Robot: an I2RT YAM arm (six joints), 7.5 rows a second.
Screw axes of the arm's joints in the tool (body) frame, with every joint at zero. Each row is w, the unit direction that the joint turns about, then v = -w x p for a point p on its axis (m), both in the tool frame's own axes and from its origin. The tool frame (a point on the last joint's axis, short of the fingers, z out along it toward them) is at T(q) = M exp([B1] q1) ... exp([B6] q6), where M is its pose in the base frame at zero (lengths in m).
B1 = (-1, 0, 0, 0, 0.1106, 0)
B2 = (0, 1, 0, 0.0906, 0, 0.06)
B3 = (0, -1, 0, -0.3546, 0, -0.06)
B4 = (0, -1, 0, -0.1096, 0, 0)
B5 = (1, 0, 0, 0, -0.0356, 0)
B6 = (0, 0, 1, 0, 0, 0)
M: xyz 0.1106 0 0.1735 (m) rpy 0 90 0 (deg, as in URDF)
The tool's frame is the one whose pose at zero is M.
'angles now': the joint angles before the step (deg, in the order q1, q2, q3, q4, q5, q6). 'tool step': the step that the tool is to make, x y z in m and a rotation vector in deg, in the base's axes. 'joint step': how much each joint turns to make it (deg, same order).
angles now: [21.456, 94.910, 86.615, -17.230, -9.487, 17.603]
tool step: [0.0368, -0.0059, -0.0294, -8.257, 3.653, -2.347]
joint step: [-2.293, 8.305, 5.696, -4.470, 3.198, -5.682]
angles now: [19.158, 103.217, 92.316, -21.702, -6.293, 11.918]
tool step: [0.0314, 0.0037, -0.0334, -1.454, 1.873, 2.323]
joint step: [-1.040, 7.613, 3.257, 1.785, -2.357, -2.543]
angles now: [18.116, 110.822, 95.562, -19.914, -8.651, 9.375]
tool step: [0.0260, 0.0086, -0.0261, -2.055, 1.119, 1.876]
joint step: [-0.032, 7.199, 5.102, 0.014, -0.591, -2.453]
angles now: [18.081, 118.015, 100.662, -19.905, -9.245, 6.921]
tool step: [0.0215, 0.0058, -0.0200, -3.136, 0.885, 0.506]
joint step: [-0.045, 6.303, 5.931, -1.815, 1.248, -2.493]
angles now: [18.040, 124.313, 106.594, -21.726, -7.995, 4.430]
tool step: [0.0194, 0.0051, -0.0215, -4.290, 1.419, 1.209]
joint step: [-0.029, 6.511, 6.822, -3.443, 1.455, -3.587]
